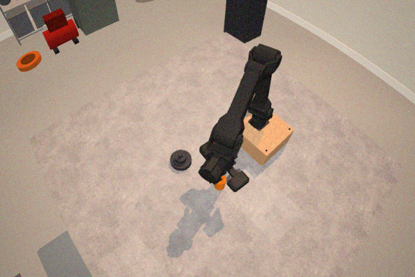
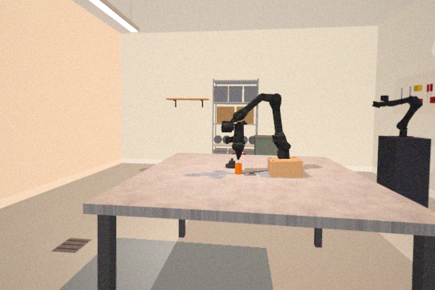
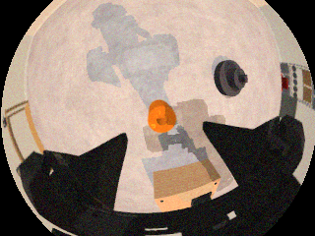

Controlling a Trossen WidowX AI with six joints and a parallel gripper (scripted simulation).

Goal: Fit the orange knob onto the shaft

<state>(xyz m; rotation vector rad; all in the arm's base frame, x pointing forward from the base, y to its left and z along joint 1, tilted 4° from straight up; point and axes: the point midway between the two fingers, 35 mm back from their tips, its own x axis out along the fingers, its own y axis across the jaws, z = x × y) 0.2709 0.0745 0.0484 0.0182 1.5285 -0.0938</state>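
Now: the orange knob 60 mm below my gripper tip. From my gripper tip the other things lie so: dark round pedestal (170 mm to the right, 60 mm below, 50 mm ahead).
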